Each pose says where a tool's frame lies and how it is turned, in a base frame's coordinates. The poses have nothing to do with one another.
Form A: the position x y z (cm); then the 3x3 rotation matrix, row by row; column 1 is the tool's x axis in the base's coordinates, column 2 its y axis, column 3 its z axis. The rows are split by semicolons.
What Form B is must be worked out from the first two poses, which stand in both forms.
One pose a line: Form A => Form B
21.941 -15.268 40.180; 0.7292 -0.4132 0.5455; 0.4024 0.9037 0.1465; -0.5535 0.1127 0.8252 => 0.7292 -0.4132 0.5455 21.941; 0.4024 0.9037 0.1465 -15.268; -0.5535 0.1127 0.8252 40.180; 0 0 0 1
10.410 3.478 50.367; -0.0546 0.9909 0.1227; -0.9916 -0.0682 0.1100; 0.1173 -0.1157 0.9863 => -0.0546 0.9909 0.1227 10.410; -0.9916 -0.0682 0.1100 3.478; 0.1173 -0.1157 0.9863 50.367; 0 0 0 1
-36.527 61.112 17.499; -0.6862 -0.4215 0.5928; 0.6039 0.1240 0.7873; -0.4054 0.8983 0.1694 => -0.6862 -0.4215 0.5928 -36.527; 0.6039 0.1240 0.7873 61.112; -0.4054 0.8983 0.1694 17.499; 0 0 0 1
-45.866 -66.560 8.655; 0.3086 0.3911 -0.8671; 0.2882 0.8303 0.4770; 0.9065 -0.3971 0.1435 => 0.3086 0.3911 -0.8671 -45.866; 0.2882 0.8303 0.4770 -66.560; 0.9065 -0.3971 0.1435 8.655; 0 0 0 1
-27.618 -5.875 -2.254; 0.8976 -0.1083 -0.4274; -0.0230 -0.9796 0.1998; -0.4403 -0.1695 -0.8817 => 0.8976 -0.1083 -0.4274 -27.618; -0.0230 -0.9796 0.1998 -5.875; -0.4403 -0.1695 -0.8817 -2.254; 0 0 0 1
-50.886 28.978 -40.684; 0.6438 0.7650 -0.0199; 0.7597 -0.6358 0.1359; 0.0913 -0.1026 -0.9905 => 0.6438 0.7650 -0.0199 -50.886; 0.7597 -0.6358 0.1359 28.978; 0.0913 -0.1026 -0.9905 -40.684; 0 0 0 1
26.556 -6.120 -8.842; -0.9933 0.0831 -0.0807; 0.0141 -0.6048 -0.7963; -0.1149 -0.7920 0.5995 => -0.9933 0.0831 -0.0807 26.556; 0.0141 -0.6048 -0.7963 -6.120; -0.1149 -0.7920 0.5995 -8.842; 0 0 0 1
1.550 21.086 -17.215; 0.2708 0.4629 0.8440; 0.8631 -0.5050 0.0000; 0.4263 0.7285 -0.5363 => 0.2708 0.4629 0.8440 1.550; 0.8631 -0.5050 0.0000 21.086; 0.4263 0.7285 -0.5363 -17.215; 0 0 0 1
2.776 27.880 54.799; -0.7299 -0.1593 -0.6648; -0.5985 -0.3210 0.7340; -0.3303 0.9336 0.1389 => -0.7299 -0.1593 -0.6648 2.776; -0.5985 -0.3210 0.7340 27.880; -0.3303 0.9336 0.1389 54.799; 0 0 0 1
